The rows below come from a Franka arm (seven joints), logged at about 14 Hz.
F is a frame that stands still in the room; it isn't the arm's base.
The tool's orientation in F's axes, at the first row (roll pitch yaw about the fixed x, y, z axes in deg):
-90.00 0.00 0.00
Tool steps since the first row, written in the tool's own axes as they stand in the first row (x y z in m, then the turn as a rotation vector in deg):
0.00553 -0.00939 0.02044 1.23 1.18 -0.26
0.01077 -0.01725 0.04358 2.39 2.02 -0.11
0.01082 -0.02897 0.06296 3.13 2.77 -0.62
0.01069 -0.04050 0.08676 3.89 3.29 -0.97
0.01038 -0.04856 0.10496 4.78 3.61 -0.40
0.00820 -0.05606 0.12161 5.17 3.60 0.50
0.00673 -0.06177 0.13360 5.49 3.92 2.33
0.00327 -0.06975 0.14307 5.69 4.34 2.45
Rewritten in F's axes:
0.00553 0.02044 0.00939 1.23 -0.26 -1.18
0.01077 0.04358 0.01725 2.39 -0.11 -2.02
0.01082 0.06296 0.02897 3.13 -0.62 -2.77
0.01069 0.08676 0.04050 3.89 -0.97 -3.29
0.01038 0.10496 0.04856 4.78 -0.40 -3.61
0.00820 0.12161 0.05606 5.17 0.50 -3.60
0.00673 0.13360 0.06177 5.49 2.33 -3.92
0.00327 0.14307 0.06975 5.69 2.45 -4.34

